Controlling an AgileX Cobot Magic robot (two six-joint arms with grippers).
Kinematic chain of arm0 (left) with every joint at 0, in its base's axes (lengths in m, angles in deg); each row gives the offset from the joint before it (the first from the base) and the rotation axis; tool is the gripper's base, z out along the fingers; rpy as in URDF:
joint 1: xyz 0 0 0.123 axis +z
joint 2: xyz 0 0 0 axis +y
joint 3: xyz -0.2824 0 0.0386 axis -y
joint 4: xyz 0.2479 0 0.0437 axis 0.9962 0 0.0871
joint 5: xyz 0 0 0 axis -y
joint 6: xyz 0.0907 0 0.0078 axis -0.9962 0 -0.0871
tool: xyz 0 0 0 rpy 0 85 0
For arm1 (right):
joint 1: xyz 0 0 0.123 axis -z
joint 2: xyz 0 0 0 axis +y
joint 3: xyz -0.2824 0 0.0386 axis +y
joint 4: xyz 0.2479 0 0.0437 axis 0.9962 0 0.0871
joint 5: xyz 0 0 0 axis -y
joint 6: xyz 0.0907 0 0.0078 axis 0.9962 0 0.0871
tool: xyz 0 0 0 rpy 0 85 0
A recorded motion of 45 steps. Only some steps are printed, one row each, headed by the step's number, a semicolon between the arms.
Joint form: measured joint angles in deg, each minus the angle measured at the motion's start. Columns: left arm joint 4, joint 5, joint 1, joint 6, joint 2, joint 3; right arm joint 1, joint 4, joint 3, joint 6, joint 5, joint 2.
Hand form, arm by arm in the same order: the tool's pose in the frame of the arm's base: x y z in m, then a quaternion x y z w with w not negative. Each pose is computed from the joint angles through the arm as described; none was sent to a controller.
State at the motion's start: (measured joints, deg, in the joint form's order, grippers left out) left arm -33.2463 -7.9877 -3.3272 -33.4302 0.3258 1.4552; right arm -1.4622 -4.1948 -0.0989 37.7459 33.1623 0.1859
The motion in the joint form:
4: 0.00 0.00 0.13 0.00 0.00 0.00; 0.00 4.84 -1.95 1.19 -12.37 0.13
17: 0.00 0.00 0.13 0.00 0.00 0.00; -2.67 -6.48 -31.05 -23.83 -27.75 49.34
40: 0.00 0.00 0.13 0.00 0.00 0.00; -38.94 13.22 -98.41 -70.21 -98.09 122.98
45: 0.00 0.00 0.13 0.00 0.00 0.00; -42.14 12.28 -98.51 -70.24 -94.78 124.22
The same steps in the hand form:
4: 0.0551 -0.0101 0.2108 0.04934 0.70885 -0.04400 0.70225; 0.0451 0.0008 0.2563 0.17080 0.48967 0.29846 0.80123
17: 0.0551 -0.0101 0.2108 0.04934 0.70885 -0.04400 0.70225; 0.1846 0.0149 0.3133 -0.01129 0.75495 0.04901 0.65385
40: 0.0551 -0.0101 0.2108 0.04934 0.70885 -0.04400 0.70225; 0.3260 0.2945 0.1849 -0.56729 0.81894 0.07586 0.04194
45: 0.0551 -0.0101 0.2108 0.04934 0.70885 -0.04400 0.70225; 0.3150 0.3156 0.1761 -0.59034 0.80189 0.07020 0.05946

